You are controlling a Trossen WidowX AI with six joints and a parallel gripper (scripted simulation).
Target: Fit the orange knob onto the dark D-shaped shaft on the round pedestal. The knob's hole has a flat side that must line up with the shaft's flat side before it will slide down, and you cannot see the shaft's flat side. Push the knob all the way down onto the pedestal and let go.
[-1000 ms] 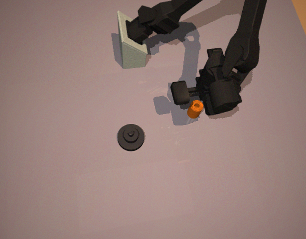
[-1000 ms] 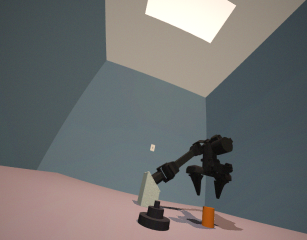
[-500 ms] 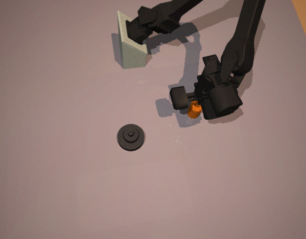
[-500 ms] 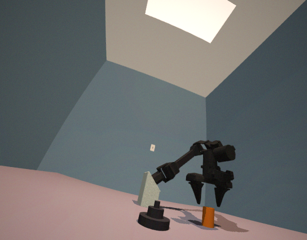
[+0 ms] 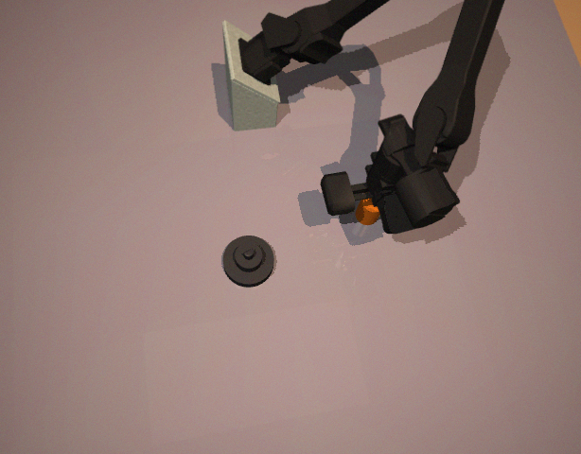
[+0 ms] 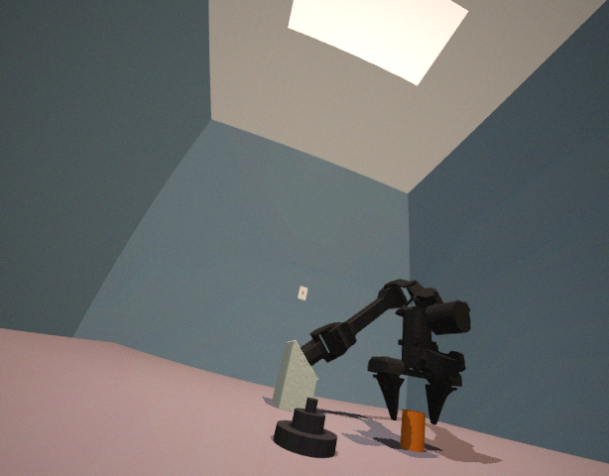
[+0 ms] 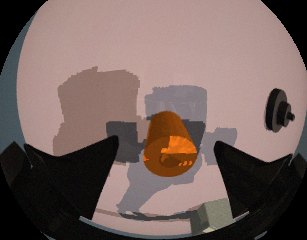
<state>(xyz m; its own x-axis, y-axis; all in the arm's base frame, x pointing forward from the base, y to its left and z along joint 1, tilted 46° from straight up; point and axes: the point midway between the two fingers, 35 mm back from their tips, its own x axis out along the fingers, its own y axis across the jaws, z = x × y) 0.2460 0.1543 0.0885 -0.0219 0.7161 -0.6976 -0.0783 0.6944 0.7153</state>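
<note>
The orange knob is 10 mm below my gripper tip. Also, from my gripper tip: round pedestal (220 mm to the right, 60 mm ahead, 10 mm below).
</note>
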